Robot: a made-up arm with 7 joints.
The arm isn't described. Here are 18 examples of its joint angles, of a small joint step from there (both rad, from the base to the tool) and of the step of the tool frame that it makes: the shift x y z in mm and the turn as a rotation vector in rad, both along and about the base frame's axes.
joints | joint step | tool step
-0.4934 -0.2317 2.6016 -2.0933 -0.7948 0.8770 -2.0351 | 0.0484 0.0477 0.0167 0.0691 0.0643 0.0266 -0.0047 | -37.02 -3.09 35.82 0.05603 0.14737 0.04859
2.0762 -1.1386 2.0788 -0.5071 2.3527 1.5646 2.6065 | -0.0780 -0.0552 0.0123 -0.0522 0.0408 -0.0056 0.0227 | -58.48 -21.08 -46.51 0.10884 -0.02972 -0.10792
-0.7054 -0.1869 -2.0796 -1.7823 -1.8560 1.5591 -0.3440 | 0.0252 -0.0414 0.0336 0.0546 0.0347 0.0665 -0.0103 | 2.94 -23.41 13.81 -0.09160 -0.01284 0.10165
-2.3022 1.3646 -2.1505 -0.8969 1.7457 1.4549 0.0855 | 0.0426 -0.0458 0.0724 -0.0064 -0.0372 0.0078 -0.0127 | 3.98 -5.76 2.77 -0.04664 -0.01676 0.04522
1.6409 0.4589 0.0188 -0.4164 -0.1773 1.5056 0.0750 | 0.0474 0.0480 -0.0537 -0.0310 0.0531 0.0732 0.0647 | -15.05 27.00 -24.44 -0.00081 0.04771 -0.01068
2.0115 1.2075 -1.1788 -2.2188 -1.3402 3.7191 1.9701 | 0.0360 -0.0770 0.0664 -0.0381 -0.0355 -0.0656 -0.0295 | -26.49 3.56 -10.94 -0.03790 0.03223 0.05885
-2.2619 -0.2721 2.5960 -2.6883 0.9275 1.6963 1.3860 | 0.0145 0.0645 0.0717 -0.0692 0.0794 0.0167 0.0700 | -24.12 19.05 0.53 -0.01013 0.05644 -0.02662
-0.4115 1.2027 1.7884 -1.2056 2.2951 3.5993 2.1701 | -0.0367 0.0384 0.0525 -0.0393 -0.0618 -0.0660 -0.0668 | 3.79 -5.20 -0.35 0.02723 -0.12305 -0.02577
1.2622 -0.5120 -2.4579 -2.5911 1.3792 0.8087 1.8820 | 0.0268 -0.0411 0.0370 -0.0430 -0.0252 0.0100 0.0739 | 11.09 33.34 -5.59 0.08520 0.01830 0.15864
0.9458 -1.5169 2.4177 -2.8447 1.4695 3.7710 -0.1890 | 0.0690 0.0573 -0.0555 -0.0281 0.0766 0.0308 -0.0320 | -6.08 -12.33 16.67 0.05137 0.09973 0.04068
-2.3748 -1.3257 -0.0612 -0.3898 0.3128 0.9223 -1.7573 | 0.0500 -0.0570 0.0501 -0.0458 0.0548 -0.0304 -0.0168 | -5.41 14.92 -15.48 0.08952 0.07233 0.08323
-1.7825 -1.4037 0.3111 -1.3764 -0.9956 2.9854 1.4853 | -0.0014 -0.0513 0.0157 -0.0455 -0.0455 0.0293 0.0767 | 9.57 -0.48 -17.44 -0.01477 0.04085 0.02283
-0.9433 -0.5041 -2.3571 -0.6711 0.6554 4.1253 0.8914 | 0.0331 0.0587 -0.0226 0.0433 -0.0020 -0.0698 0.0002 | 17.84 -19.31 28.43 0.07709 0.02160 0.04987
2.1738 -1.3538 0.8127 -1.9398 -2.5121 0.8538 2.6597 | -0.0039 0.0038 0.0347 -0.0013 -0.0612 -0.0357 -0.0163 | -8.25 -9.90 -10.89 0.06043 0.00602 -0.02117
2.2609 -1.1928 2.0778 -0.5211 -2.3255 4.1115 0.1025 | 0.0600 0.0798 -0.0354 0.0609 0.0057 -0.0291 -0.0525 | 28.12 23.90 47.39 -0.14818 -0.00692 0.13675
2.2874 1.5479 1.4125 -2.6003 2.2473 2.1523 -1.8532 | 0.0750 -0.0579 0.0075 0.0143 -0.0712 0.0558 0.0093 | 9.69 -5.15 -8.16 0.06083 0.11324 0.11254
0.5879 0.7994 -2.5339 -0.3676 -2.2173 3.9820 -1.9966 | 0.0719 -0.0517 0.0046 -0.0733 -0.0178 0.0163 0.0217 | -28.56 -8.48 20.96 0.11028 -0.07849 0.03279
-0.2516 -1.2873 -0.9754 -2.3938 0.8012 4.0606 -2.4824 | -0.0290 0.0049 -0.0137 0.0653 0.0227 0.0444 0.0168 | -22.89 3.18 4.45 0.01052 -0.06437 -0.12472
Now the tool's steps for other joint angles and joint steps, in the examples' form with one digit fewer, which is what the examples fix.
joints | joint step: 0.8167 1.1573 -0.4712 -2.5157 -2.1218 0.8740 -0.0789 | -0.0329 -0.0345 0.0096 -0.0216 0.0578 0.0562 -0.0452
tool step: -9.4 -2.5 1.8 0.0004 0.0056 -0.1443
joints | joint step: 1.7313 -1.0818 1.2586 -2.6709 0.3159 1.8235 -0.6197 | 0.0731 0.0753 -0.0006 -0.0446 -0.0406 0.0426 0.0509
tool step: 3.2 -12.3 -18.3 -0.0153 -0.0203 0.0398
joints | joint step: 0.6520 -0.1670 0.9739 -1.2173 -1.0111 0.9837 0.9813 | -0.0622 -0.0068 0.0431 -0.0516 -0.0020 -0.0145 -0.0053
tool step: 6.2 11.7 -18.9 -0.0633 -0.0072 -0.0373
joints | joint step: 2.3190 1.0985 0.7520 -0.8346 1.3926 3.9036 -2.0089 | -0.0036 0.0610 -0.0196 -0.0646 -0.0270 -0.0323 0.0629
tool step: -3.6 -1.9 -46.0 -0.0611 -0.0440 0.0314
